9 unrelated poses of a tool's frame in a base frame.
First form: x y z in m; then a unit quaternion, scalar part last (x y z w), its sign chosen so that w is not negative.
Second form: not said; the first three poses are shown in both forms.
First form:
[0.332 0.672 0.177 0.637 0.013 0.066 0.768]
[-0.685 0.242 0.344 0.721 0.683 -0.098 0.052]
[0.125 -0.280 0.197 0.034 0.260 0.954 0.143]
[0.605 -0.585 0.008 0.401 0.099 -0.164 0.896]
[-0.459 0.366 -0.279 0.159 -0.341 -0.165 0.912]
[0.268 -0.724 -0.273 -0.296 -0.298 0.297 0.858]
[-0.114 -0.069 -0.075 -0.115 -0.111 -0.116 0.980]
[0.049 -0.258 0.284 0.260 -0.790 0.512 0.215]
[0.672 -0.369 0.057 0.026 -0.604 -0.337 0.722]
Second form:
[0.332 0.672 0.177 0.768 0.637 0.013 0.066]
[-0.685 0.242 0.344 0.052 0.721 0.683 -0.098]
[0.125 -0.280 0.197 0.143 0.034 0.260 0.954]
[0.605 -0.585 0.008 0.896 0.401 0.099 -0.164]
[-0.459 0.366 -0.279 0.912 0.159 -0.341 -0.165]
[0.268 -0.724 -0.273 0.858 -0.296 -0.298 0.297]
[-0.114 -0.069 -0.075 0.980 -0.115 -0.111 -0.116]
[0.049 -0.258 0.284 0.215 0.260 -0.790 0.512]
[0.672 -0.369 0.057 0.722 0.026 -0.604 -0.337]

